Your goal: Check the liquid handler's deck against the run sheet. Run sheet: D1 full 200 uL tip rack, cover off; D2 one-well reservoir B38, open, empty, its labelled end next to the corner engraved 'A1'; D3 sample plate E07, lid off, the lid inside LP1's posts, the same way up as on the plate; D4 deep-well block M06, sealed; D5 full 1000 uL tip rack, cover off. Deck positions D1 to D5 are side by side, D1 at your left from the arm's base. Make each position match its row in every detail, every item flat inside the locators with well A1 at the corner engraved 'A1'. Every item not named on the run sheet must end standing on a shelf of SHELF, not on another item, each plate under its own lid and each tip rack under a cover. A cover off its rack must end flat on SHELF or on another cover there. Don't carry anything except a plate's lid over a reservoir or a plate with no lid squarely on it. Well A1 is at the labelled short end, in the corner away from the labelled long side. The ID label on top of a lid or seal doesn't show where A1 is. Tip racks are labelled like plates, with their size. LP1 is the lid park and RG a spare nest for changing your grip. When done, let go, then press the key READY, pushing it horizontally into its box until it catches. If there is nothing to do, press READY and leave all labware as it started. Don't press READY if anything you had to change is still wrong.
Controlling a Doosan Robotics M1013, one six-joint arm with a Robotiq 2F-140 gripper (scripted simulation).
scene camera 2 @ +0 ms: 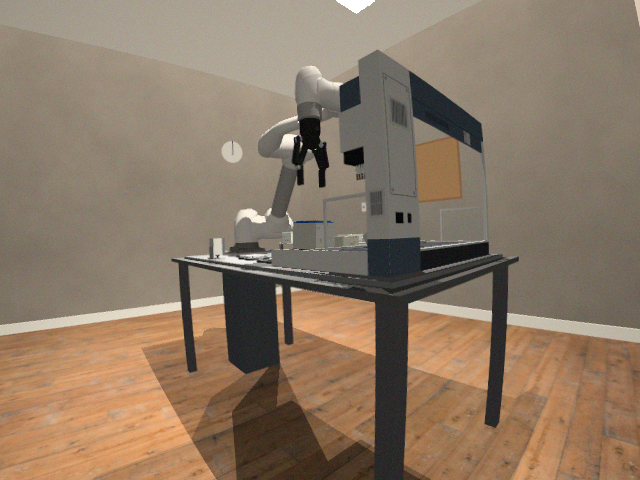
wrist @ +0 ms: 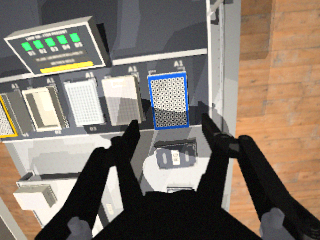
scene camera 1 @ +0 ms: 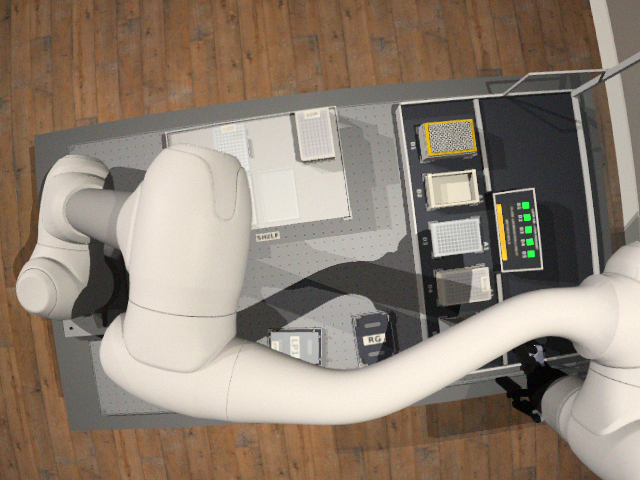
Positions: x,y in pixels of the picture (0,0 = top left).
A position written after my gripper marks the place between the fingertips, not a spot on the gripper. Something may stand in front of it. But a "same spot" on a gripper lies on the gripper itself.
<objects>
My gripper shows in scene camera 2, in the wrist view and in scene camera 1 (499,356). The same spot on my gripper: (wrist: 274,205) is (scene camera 2: 300,141).
</objects>
